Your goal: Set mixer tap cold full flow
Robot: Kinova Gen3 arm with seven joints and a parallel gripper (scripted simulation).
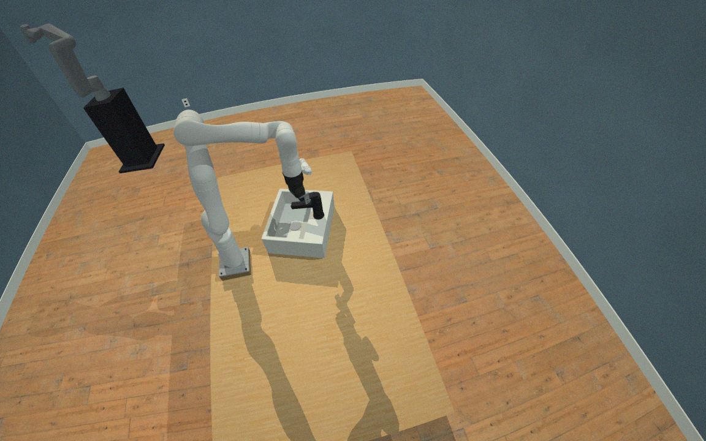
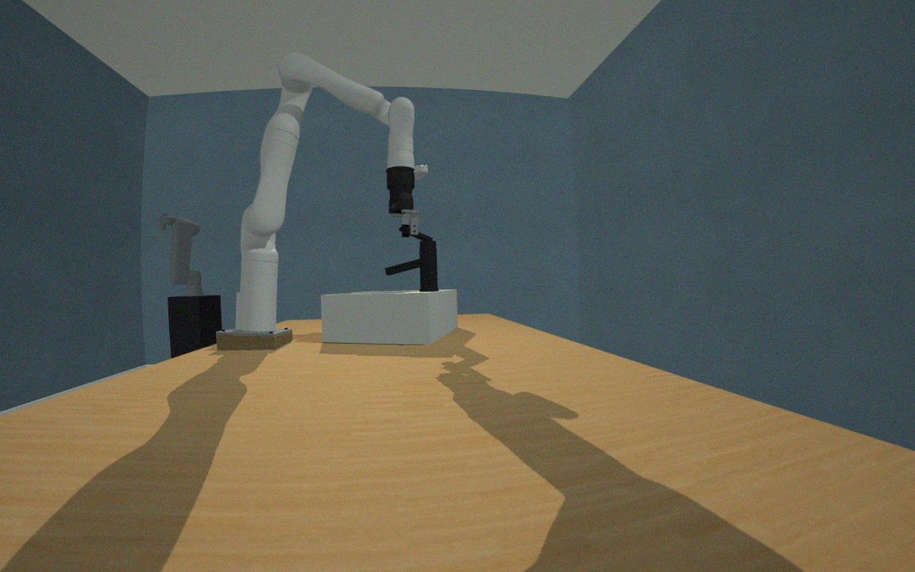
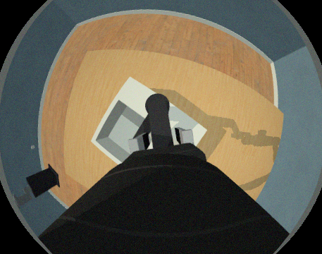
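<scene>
The lever lies 2 cm ahead of my hand, 1 cm to the left of it and 1 cm below it. Round my hand: white basin 26 cm below, 7 cm behind, 6 cm to the left.
</scene>
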